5 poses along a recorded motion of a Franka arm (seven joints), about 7.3 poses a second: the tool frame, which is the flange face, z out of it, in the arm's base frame.
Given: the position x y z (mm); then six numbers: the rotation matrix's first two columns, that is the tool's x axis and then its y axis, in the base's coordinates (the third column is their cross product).
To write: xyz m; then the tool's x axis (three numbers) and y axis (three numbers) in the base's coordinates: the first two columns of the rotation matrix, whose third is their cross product. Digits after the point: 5 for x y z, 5 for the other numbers.
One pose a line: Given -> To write
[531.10 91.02 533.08 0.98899 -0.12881 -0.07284 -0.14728 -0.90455 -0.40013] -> [0.53110 0.09102 0.53308 0.98899 -0.12881 -0.07284 -0.14728 -0.90455 -0.40013]
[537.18 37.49 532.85 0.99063 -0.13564 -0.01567 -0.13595 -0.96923 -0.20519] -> [0.53718 0.03749 0.53285 0.99063 -0.13564 -0.01567 -0.13595 -0.96923 -0.20519]
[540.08 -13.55 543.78 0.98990 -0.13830 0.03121 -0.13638 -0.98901 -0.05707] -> [0.54008 -0.01355 0.54378 0.98990 -0.13830 0.03121 -0.13638 -0.98901 -0.05707]
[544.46 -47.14 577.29 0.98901 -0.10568 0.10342 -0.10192 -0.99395 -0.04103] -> [0.54446 -0.04714 0.57729 0.98901 -0.10568 0.10342 -0.10192 -0.99395 -0.04103]
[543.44 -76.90 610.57 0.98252 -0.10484 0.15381 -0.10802 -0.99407 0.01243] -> [0.54344 -0.07690 0.61057 0.98252 -0.10484 0.15381 -0.10802 -0.99407 0.01243]
